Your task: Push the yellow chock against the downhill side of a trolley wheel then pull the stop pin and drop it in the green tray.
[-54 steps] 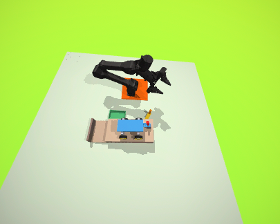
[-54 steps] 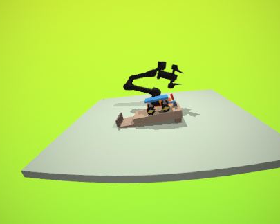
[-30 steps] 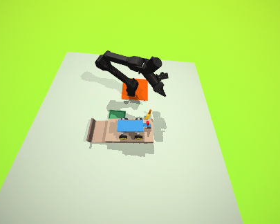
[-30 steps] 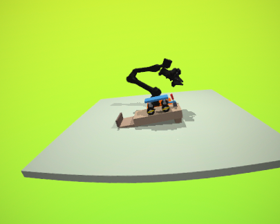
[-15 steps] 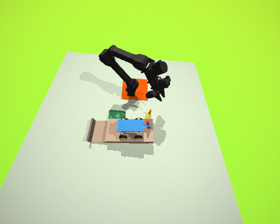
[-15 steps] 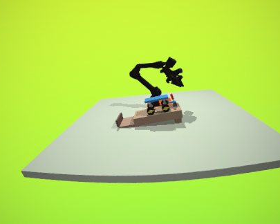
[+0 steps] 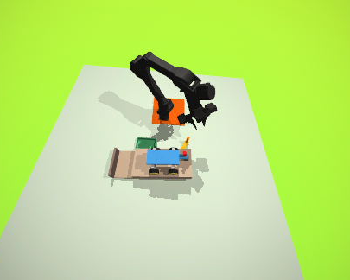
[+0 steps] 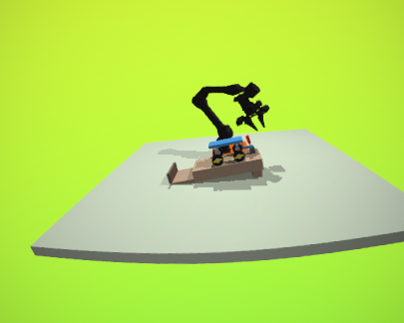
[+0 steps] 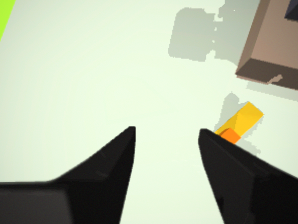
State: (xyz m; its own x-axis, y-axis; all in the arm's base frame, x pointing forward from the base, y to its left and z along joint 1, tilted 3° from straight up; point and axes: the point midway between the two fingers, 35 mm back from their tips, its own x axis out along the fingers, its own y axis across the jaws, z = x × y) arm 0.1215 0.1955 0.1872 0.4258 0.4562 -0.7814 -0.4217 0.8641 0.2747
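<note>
My gripper tip is 14 cm above the yellow chock, 5 cm to the left of it and 4 cm short of it. Also, from my gripper tip: blue trolley 18 cm ahead, 16 cm to the right, 5 cm below; then green tray 28 cm to the right, 17 cm below, 8 cm ahead; then red-headed stop pin 15 cm ahead, 6 cm to the right, 3 cm below.
</note>
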